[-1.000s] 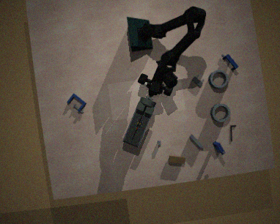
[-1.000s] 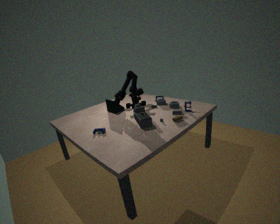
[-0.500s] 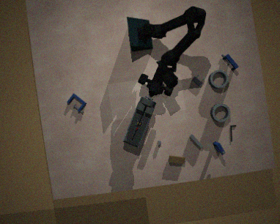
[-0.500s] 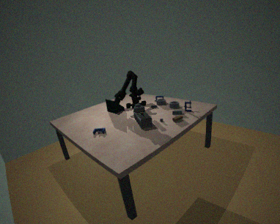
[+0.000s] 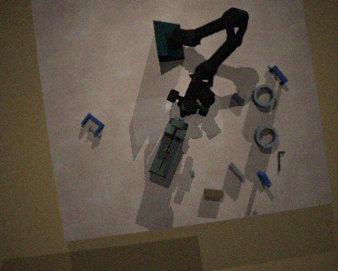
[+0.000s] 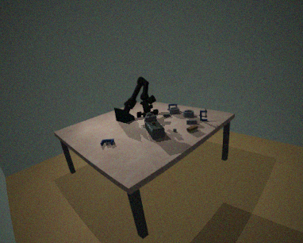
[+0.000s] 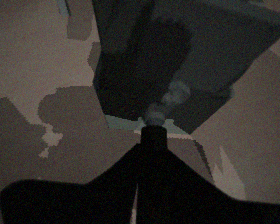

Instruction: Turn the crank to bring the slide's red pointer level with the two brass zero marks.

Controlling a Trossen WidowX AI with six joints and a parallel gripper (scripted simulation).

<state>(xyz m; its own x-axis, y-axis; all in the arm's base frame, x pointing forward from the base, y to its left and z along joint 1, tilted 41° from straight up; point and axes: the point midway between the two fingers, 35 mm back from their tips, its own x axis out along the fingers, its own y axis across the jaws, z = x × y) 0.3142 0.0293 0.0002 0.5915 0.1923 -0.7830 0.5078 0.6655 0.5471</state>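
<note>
Now: the dark handle 20 mm behind my gripper tip, 10 mm to the left of it and 20 mm above it. The rest, counted from my gripper tip: small grey cube 270 mm ahead, 20 mm to the left, 20 mm below; then red pointer 170 mm ahead, 100 mm to the right, 50 mm above; then grey bar 280 mm ahead, 220 mm to the left, 20 mm below.
</note>
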